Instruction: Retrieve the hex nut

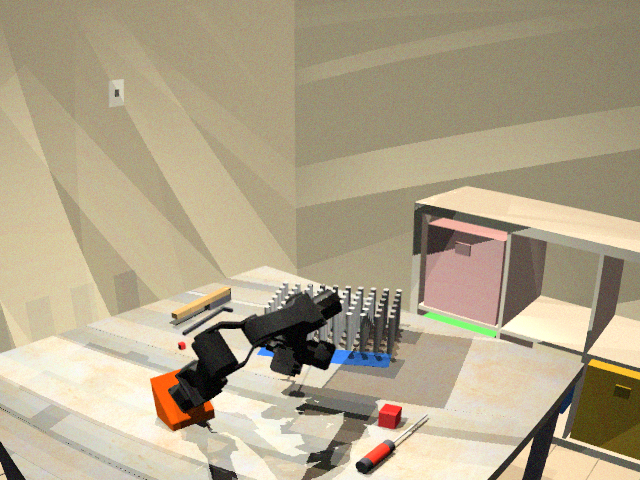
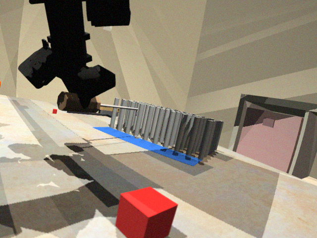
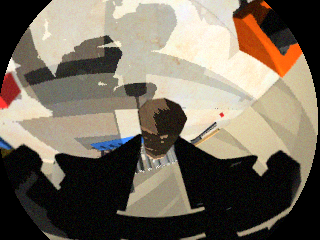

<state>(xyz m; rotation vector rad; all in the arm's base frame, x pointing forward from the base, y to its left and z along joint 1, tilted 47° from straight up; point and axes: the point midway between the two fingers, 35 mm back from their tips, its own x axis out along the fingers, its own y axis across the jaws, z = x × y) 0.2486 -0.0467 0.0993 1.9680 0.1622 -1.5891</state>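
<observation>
The hook tool is 90 mm ahead of my gripper tip, 50 mm to the left of it and 10 mm below it. From my gripper tip the other things lie so: blue taped strip 200 mm ahead, 80 mm to the left, 90 mm below; then tiny red cube 50 mm behind, 390 mm to the left, 90 mm below; then hex nut 210 mm ahead, 120 mm to the left, 90 mm below.
</observation>
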